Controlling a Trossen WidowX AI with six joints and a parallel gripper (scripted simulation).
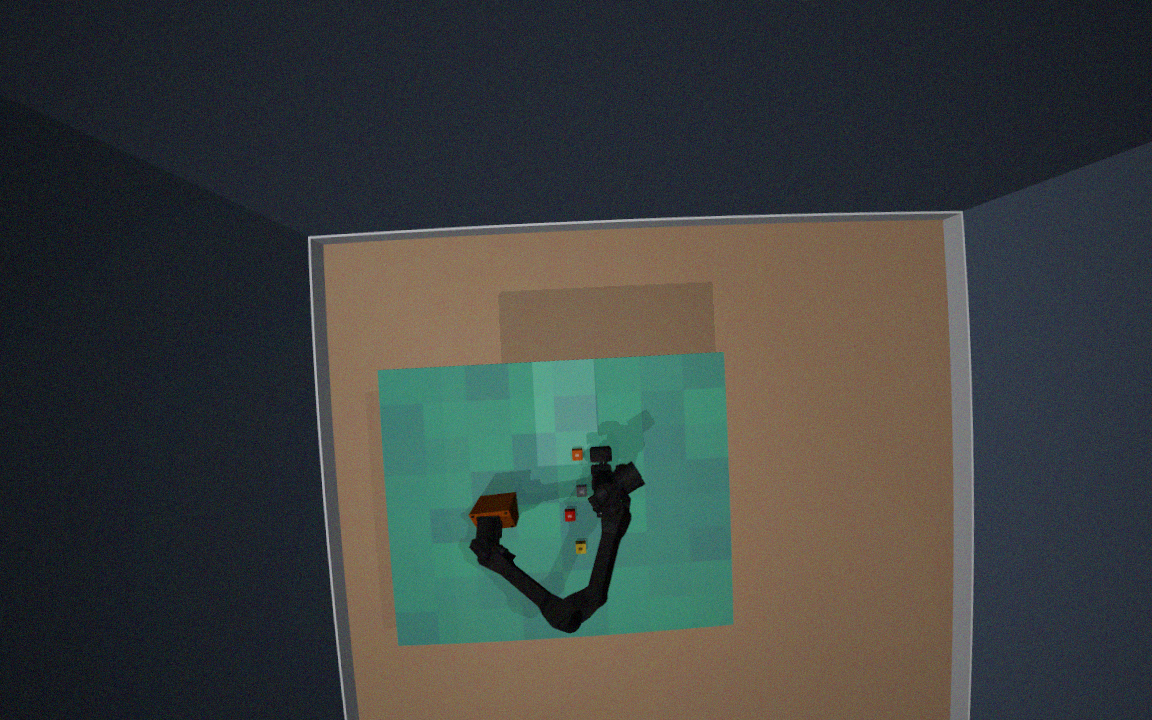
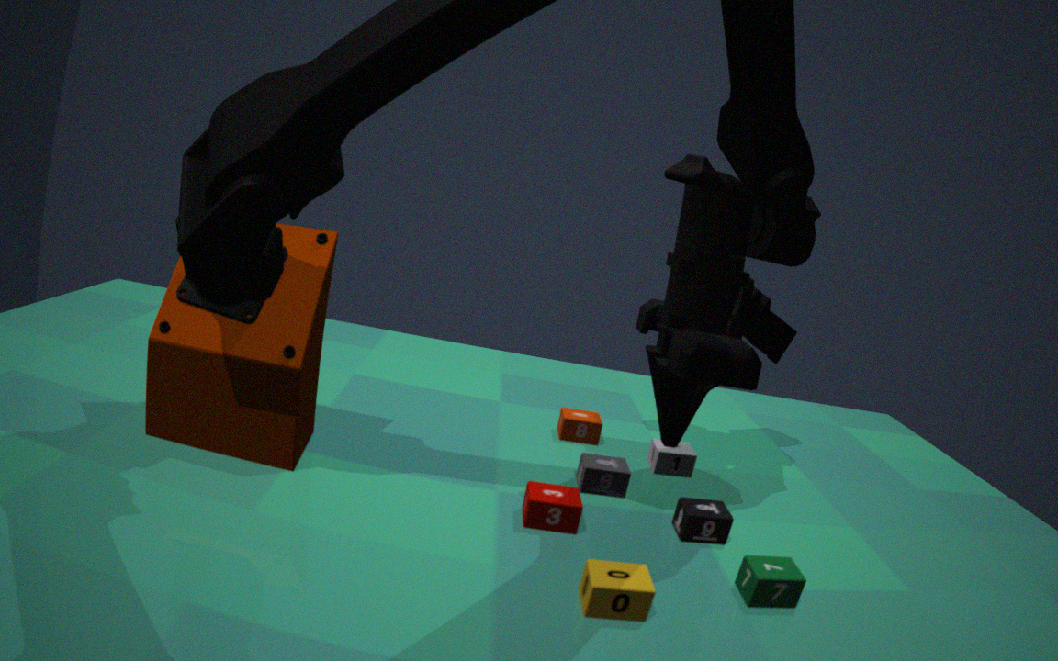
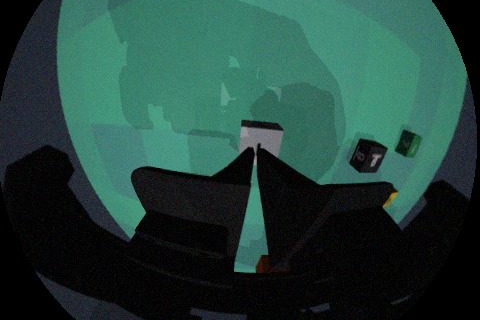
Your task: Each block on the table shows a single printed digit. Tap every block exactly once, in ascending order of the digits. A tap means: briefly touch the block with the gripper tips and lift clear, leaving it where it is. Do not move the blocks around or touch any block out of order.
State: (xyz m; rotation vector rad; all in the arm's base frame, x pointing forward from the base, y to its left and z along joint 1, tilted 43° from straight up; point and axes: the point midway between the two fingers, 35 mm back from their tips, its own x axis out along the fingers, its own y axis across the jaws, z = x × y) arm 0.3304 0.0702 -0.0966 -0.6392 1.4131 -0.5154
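My gripper tip is 10 mm above the light grey block. Round my gripper tip: red block: 90 mm behind, 150 mm to the right, 10 mm below; orange block: 70 mm behind, 50 mm to the left, 10 mm below; black block: 10 mm ahead, 130 mm to the right, 10 mm below.
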